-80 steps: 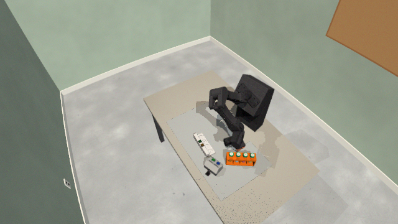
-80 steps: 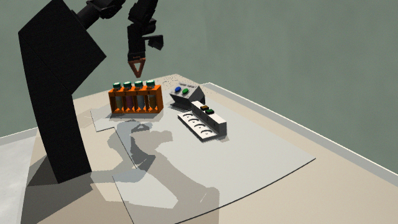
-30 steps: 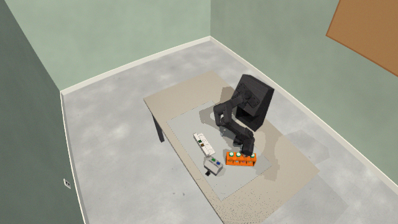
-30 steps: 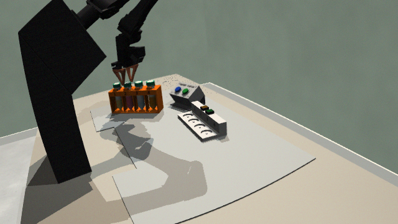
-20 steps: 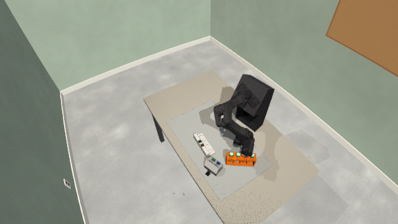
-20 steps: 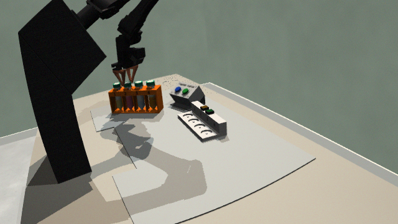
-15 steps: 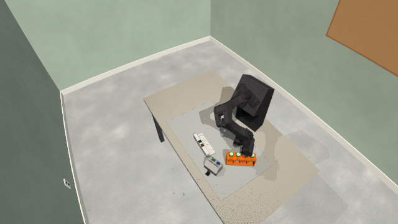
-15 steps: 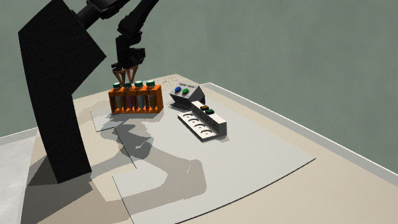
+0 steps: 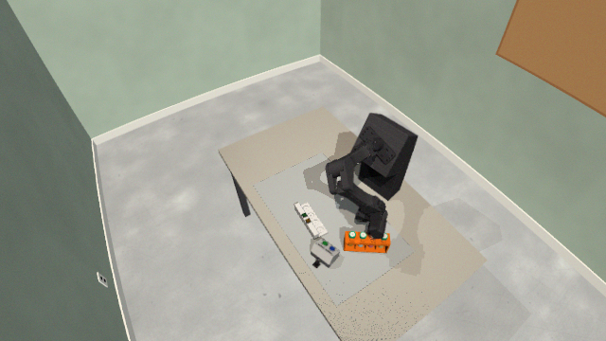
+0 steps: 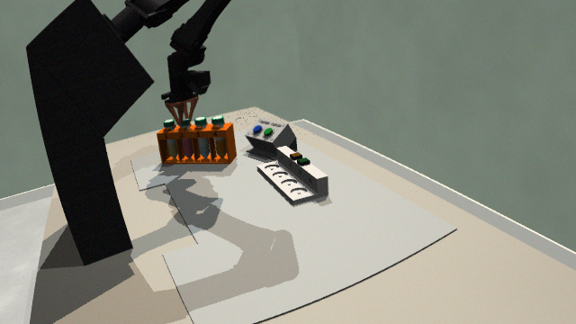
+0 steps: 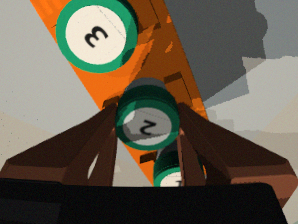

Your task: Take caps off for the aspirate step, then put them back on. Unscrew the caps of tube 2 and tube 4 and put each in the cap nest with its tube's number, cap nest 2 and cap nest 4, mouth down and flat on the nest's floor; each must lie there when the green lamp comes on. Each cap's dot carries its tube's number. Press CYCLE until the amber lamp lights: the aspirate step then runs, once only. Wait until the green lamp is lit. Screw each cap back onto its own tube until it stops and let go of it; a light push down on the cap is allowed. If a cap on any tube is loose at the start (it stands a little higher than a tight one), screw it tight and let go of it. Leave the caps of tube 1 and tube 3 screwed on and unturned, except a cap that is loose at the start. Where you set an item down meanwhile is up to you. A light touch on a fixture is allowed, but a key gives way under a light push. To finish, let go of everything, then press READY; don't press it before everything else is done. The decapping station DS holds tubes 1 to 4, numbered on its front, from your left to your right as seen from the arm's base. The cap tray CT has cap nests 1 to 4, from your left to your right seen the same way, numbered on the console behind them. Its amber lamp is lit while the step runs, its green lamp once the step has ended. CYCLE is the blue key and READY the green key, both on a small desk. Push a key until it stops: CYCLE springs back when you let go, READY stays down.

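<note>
The cap 1 lies 50 mm behind my hand and 20 mm to the left of it. The rest, counted from my hand: green ready key: 230 mm ahead, 60 mm to the right, 50 mm below; then blue cycle key: 200 mm ahead, 20 mm to the right, 50 mm below.
</note>
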